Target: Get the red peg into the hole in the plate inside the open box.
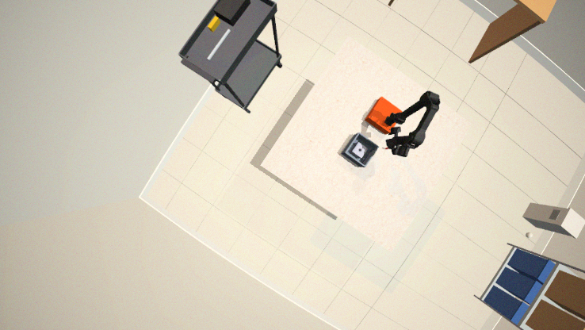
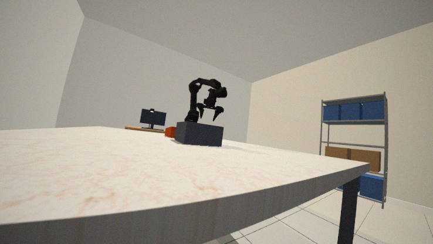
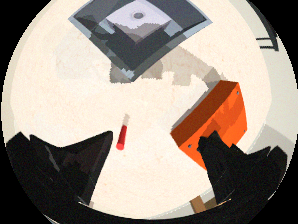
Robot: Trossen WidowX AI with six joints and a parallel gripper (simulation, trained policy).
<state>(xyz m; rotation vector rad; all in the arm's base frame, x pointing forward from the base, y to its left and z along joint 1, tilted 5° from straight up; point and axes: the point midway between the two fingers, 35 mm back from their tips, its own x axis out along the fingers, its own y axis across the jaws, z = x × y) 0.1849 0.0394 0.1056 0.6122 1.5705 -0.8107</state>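
Right now my gripper tip is 110 mm above the red peg and 70 mm to the right of it. Round my gripper tip: dark box (140 mm ahead, 120 mm to the right, 120 mm below); then pale plate (140 mm ahead, 120 mm to the right, 100 mm below).
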